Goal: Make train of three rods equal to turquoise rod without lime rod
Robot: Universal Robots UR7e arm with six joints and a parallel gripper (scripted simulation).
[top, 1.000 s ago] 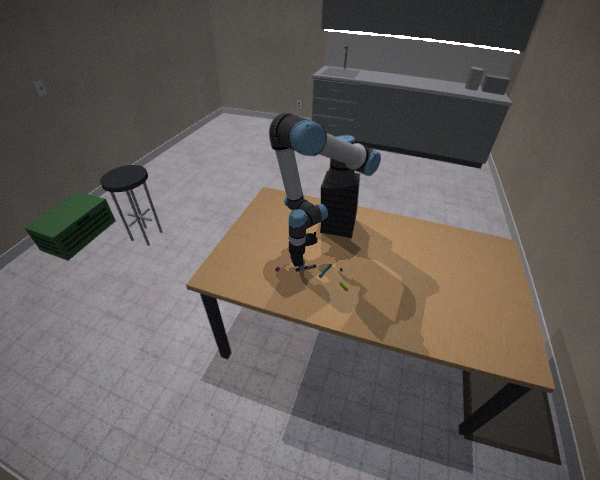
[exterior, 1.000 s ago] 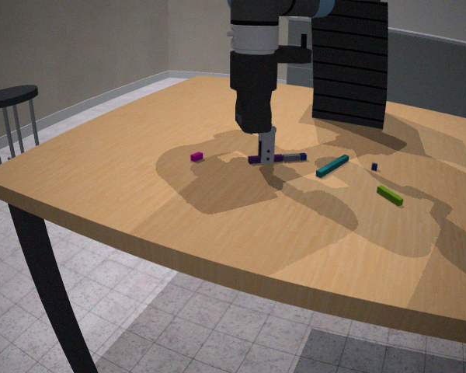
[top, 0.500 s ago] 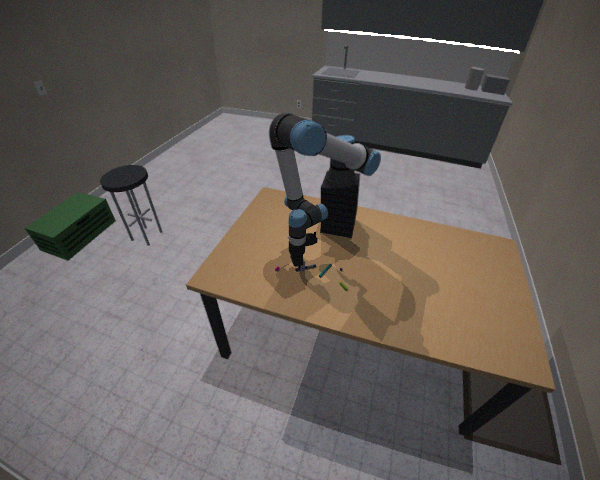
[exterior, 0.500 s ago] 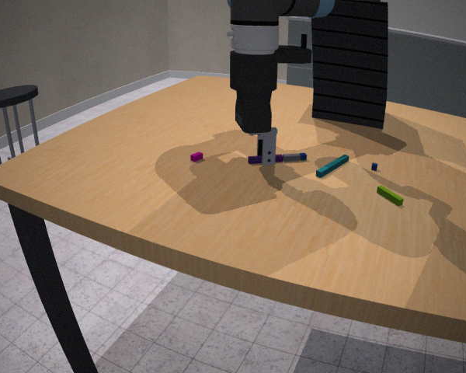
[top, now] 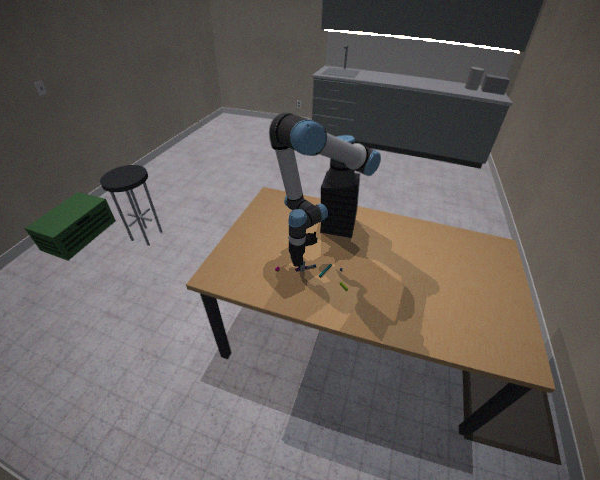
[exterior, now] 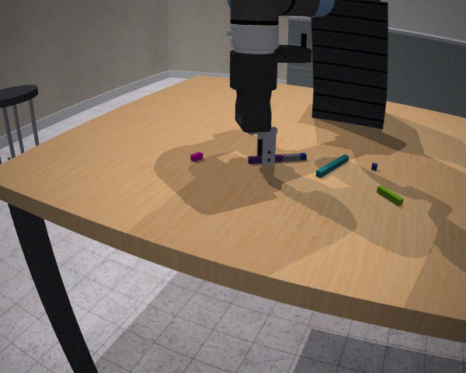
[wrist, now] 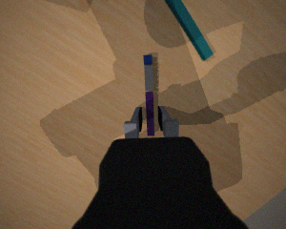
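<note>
The purple rod is 2 cm below my hand. From my hand the other things lie so: turquoise rod 12 cm to the left, 2 cm below; grey rod 4 cm to the left, 2 cm below, 2 cm behind; magenta rod 12 cm to the right, 2 cm below, 2 cm ahead.
</note>
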